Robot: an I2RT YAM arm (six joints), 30 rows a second.
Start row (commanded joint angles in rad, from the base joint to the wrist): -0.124 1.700 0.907 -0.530 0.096 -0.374
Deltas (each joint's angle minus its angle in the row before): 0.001 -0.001 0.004 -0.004 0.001 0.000; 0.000 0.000 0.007 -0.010 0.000 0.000; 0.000 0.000 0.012 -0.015 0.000 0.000; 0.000 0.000 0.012 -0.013 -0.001 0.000; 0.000 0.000 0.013 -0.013 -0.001 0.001; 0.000 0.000 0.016 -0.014 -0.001 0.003; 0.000 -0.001 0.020 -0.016 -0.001 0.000; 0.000 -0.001 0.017 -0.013 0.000 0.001; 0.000 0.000 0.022 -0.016 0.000 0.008; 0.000 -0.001 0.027 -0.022 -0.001 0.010; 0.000 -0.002 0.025 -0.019 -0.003 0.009; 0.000 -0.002 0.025 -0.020 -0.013 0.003
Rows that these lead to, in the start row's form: -0.123 1.699 0.911 -0.534 0.097 -0.374; -0.123 1.699 0.918 -0.544 0.097 -0.374; -0.123 1.699 0.930 -0.559 0.097 -0.374; -0.123 1.699 0.942 -0.572 0.096 -0.374; -0.123 1.699 0.955 -0.585 0.095 -0.373; -0.123 1.699 0.971 -0.599 0.094 -0.370; -0.123 1.698 0.991 -0.615 0.093 -0.370; -0.123 1.697 1.008 -0.628 0.093 -0.369; -0.123 1.697 1.030 -0.644 0.093 -0.361; -0.123 1.696 1.057 -0.666 0.092 -0.351; -0.123 1.694 1.082 -0.685 0.089 -0.342; -0.123 1.692 1.107 -0.705 0.076 -0.339
